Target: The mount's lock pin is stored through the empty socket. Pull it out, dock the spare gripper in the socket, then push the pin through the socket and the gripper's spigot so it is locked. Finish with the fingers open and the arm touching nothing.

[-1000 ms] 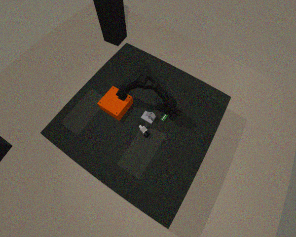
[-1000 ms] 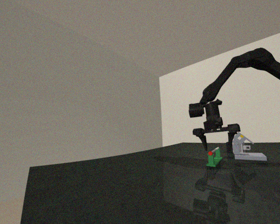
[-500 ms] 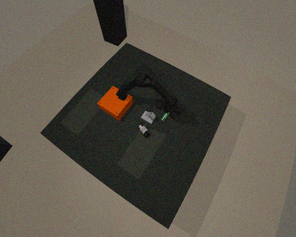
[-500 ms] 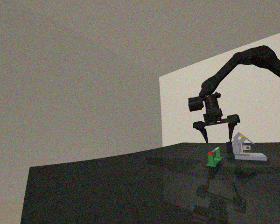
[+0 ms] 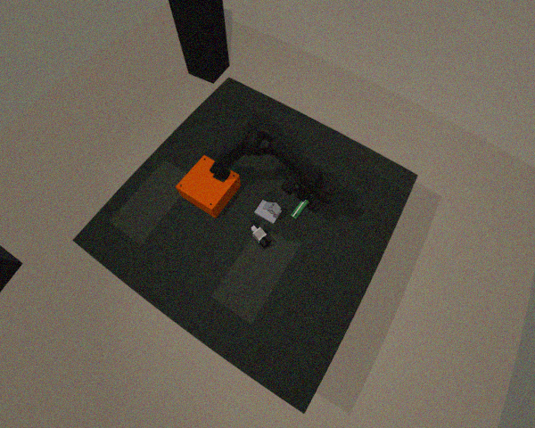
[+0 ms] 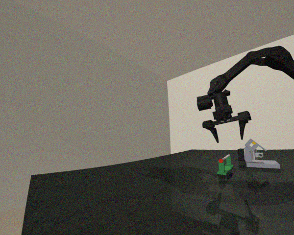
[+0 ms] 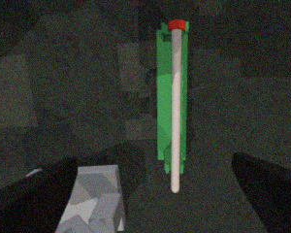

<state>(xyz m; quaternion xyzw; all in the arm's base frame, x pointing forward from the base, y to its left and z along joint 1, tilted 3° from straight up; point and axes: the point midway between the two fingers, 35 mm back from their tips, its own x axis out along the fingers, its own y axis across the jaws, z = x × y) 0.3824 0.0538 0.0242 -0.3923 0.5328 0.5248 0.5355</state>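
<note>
My gripper tip is now 90 mm past the spare gripper, 210 mm to the left of it and 80 mm above it. Also, from my gripper tip: green stand 20 mm ahead, 20 mm to the left, 80 mm below; grey mount 90 mm behind, 80 mm to the right, 50 mm below.
</note>
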